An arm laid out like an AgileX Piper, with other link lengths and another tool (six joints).
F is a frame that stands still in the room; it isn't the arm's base.
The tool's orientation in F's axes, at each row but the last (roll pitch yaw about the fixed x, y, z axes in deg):
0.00 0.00 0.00
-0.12 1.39 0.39
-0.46 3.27 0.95
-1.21 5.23 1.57
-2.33 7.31 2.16
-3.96 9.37 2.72
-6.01 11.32 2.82
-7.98 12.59 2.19
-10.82 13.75 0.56
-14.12 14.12 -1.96
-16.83 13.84 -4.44
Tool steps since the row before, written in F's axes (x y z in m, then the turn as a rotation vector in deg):
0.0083 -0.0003 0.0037 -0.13 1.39 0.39
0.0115 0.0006 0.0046 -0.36 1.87 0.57
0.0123 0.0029 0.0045 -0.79 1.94 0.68
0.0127 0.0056 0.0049 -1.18 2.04 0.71
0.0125 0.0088 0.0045 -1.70 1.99 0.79
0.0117 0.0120 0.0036 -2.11 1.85 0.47
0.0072 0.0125 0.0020 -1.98 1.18 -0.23
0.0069 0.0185 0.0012 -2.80 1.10 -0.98
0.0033 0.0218 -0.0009 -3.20 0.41 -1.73
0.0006 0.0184 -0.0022 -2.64 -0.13 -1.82
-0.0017 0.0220 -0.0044 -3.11 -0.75 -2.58
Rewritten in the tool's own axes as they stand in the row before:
0.0083 -0.0003 0.0037 -0.13 1.39 0.39
0.0114 0.0005 0.0049 -0.36 1.87 0.57
0.0121 0.0027 0.0052 -0.80 1.95 0.65
0.0123 0.0051 0.0062 -1.18 2.06 0.65
0.0121 0.0081 0.0064 -1.71 2.03 0.66
0.0115 0.0110 0.0063 -2.07 1.93 0.27
0.0073 0.0117 0.0047 -1.84 1.33 -0.47
0.0072 0.0177 0.0053 -2.48 1.41 -1.37
0.0036 0.0214 0.0040 -2.69 0.89 -2.31
0.0005 0.0184 0.0024 -2.11 0.37 -2.39
-0.0022 0.0223 0.0014 -2.34 -0.01 -3.38

